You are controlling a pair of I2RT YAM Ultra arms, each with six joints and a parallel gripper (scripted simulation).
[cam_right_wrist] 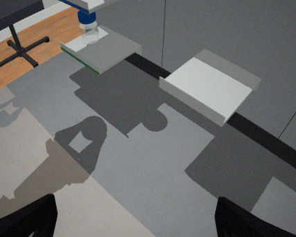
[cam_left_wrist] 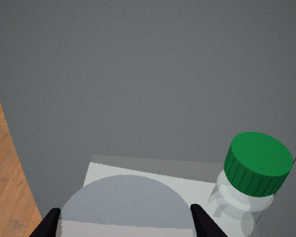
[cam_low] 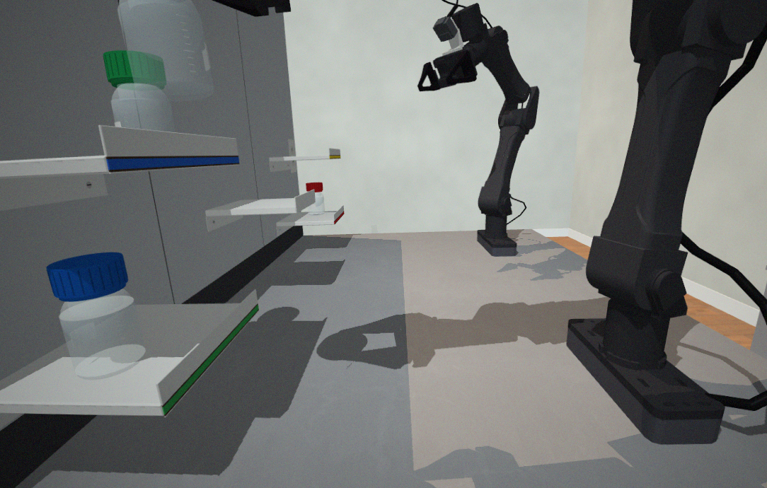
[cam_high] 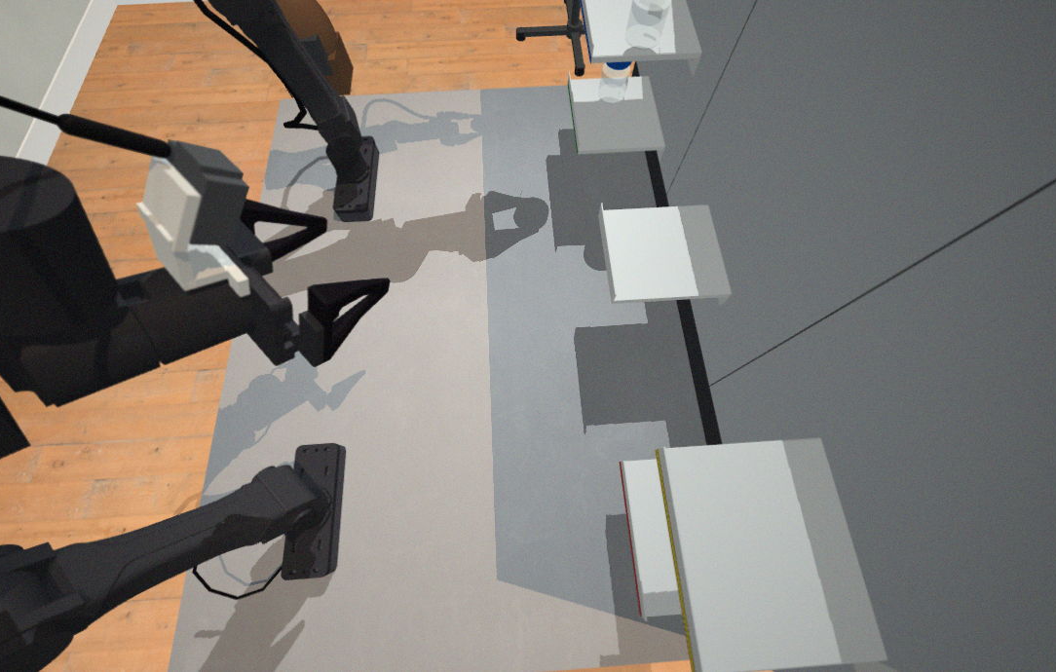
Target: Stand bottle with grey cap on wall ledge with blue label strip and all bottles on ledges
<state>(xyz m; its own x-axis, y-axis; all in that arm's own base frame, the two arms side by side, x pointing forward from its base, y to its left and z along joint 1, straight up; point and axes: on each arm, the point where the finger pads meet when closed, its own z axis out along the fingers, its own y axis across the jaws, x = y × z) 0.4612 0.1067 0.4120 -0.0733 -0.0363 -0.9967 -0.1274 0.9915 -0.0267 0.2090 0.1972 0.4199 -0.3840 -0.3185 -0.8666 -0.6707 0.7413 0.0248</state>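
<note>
Now: the grey-capped bottle 50 mm below my left hand. The rest, counted from my left hand: green-capped bottle 100 mm to the right, 100 mm below, 100 mm ahead; then blue-capped bottle 290 mm below, 100 mm ahead, 10 mm to the left.
</note>
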